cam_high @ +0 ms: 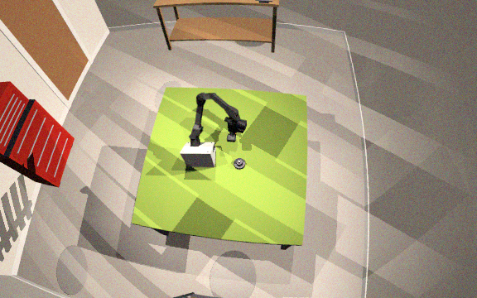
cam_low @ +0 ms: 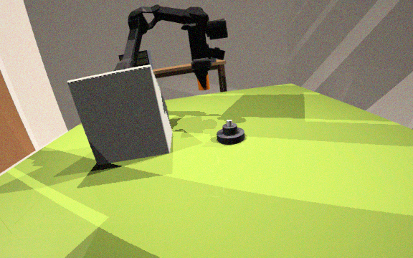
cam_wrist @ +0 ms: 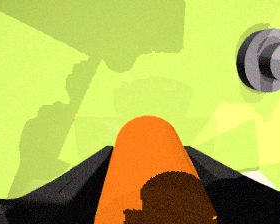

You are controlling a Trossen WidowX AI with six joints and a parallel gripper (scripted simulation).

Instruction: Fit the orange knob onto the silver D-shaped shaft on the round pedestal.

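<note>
Now: gripper tip 30 mm below the orange knob. From my gripper tip the other things lie so: round dark pedestal (50 mm ahead, 170 mm to the right, 110 mm below).
</note>
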